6 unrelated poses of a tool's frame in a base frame.
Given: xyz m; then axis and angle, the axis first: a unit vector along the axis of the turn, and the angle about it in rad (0 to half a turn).
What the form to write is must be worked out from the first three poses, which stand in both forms.
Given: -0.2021, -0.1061, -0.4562, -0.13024, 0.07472, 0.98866, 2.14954
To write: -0.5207, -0.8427, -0.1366, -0.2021; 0.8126, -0.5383, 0.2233, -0.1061; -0.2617, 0.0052, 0.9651, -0.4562; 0, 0, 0, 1
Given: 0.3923, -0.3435, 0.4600, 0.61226, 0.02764, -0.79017, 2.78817
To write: -0.2116, 0.3063, -0.9281, 0.3923; -0.2407, -0.9367, -0.2542, -0.3435; -0.9472, 0.1696, 0.2720, 0.4600; 0, 0, 0, 1
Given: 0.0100, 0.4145, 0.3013, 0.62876, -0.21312, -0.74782, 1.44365
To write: 0.4720, 0.6248, -0.6220, 0.0100; -0.8588, 0.1665, -0.4845, 0.4145; -0.1992, 0.7629, 0.6151, 0.3013; 0, 0, 0, 1
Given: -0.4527, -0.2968, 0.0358, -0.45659, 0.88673, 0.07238, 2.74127
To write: -0.5205, -0.8059, 0.2821, -0.4527; -0.7495, 0.5895, 0.3012, -0.2968; -0.4091, -0.0547, -0.9109, 0.0358; 0, 0, 0, 1
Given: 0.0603, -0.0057, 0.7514, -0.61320, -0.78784, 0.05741, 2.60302
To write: -0.1596, 0.8684, -0.4695, 0.0603; 0.9273, 0.2951, 0.2305, -0.0057; 0.3387, -0.3986, -0.8523, 0.7514; 0, 0, 0, 1
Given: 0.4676, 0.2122, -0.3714, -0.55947, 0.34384, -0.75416, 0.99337
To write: 0.6880, 0.5445, 0.4797, 0.4676; -0.7193, 0.5996, 0.3510, 0.2122; -0.0965, -0.5865, 0.8042, -0.3714; 0, 0, 0, 1
